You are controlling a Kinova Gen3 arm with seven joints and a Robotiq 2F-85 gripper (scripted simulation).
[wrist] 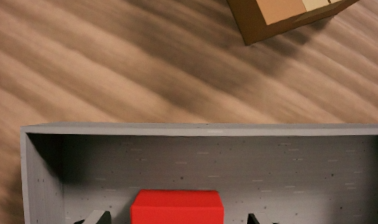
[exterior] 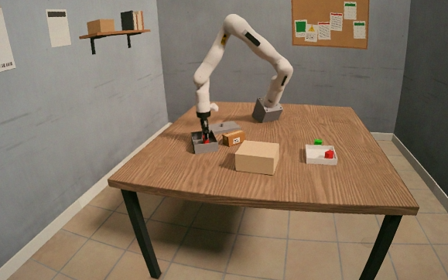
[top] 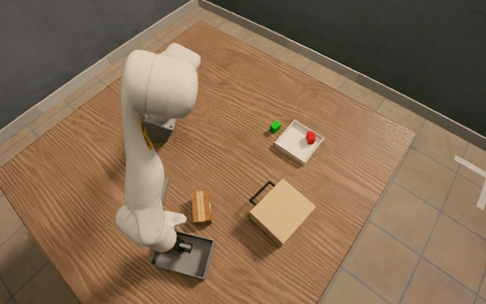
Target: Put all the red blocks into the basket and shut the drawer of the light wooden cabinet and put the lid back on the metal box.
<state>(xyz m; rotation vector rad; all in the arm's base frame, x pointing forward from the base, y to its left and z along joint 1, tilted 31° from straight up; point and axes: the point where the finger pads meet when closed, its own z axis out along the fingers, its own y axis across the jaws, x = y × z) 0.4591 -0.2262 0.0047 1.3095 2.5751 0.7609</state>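
My gripper is now 3 cm short of the grey metal box, 2 cm above it and 1 cm to the right of it. Also, from my hand: grey lid: 22 cm behind, 3 cm below, 2 cm to the right; then blue block: 12 cm to the left, 4 cm behind, 3 cm below; then brown cardboard box: 14 cm to the left, 7 cm behind, 1 cm below.
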